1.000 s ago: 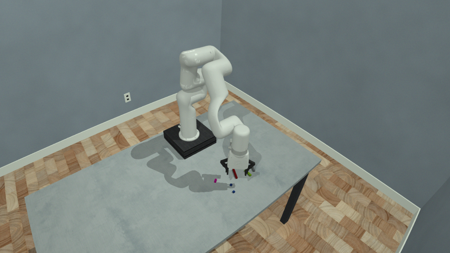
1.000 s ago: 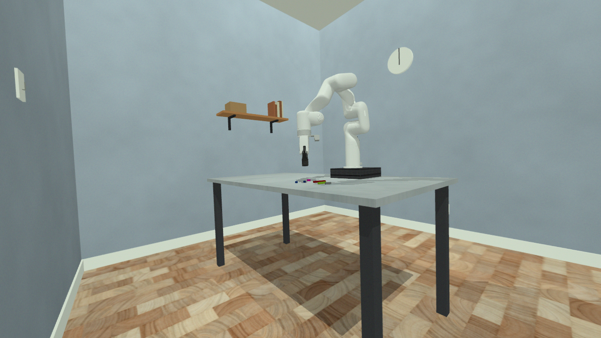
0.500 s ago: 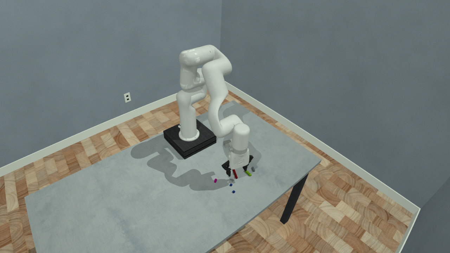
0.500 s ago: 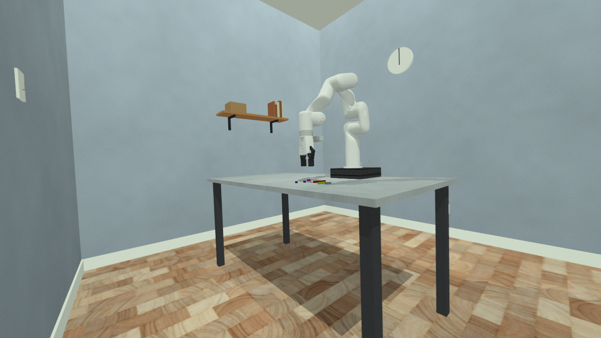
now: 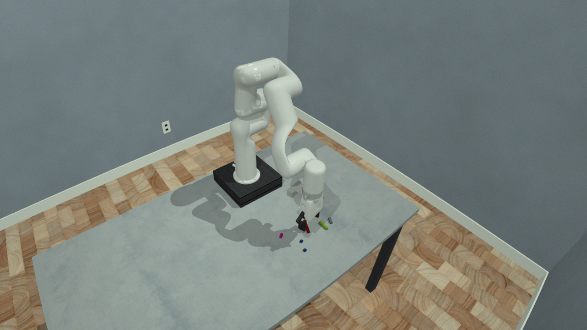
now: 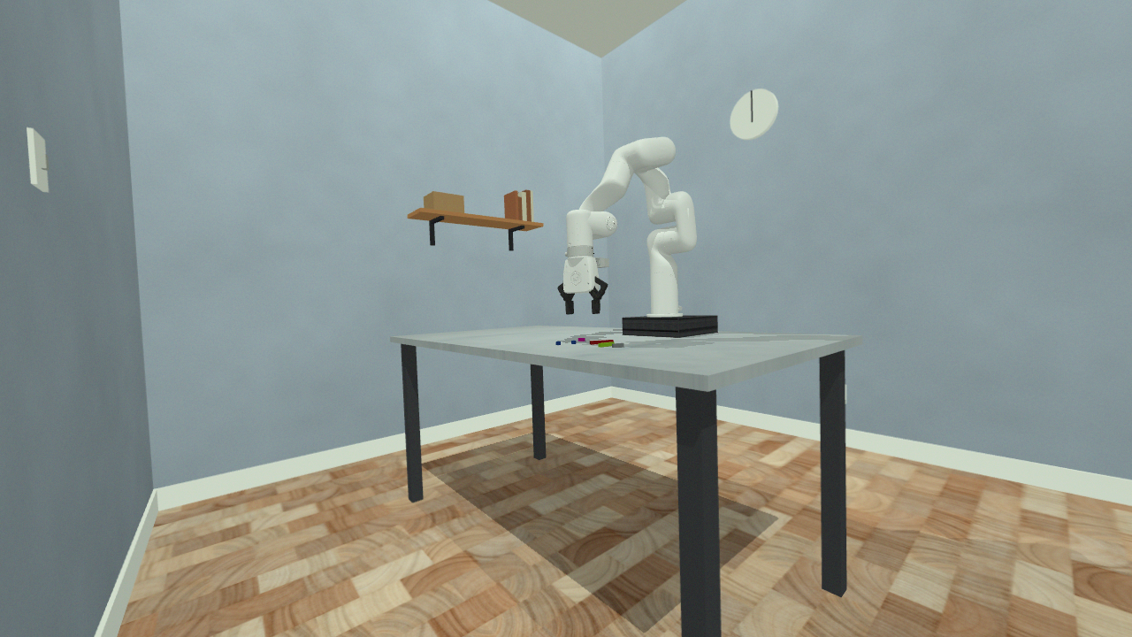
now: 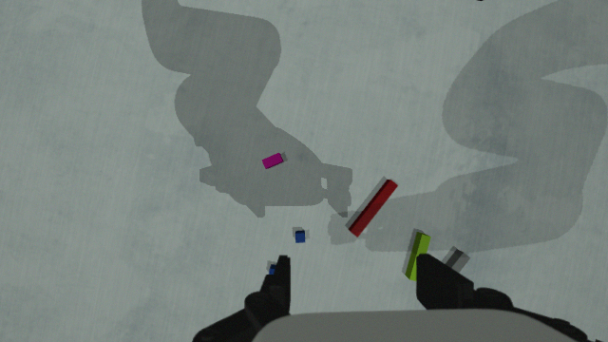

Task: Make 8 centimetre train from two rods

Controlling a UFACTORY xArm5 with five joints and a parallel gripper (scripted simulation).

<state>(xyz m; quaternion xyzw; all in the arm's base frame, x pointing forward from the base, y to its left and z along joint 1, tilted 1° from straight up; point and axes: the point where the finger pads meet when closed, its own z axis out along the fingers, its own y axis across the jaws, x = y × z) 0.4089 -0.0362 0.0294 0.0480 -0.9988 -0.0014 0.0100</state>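
Now: the red rod 4 cm behind my hand, 4 cm to the left of it and 9 cm below it. Round my hand: lime rod 1 cm ahead, 9 cm to the left, 9 cm below; then magenta rod 8 cm behind, 7 cm to the right, 9 cm below; then grey rod 2 cm ahead, 13 cm to the left, 9 cm below.
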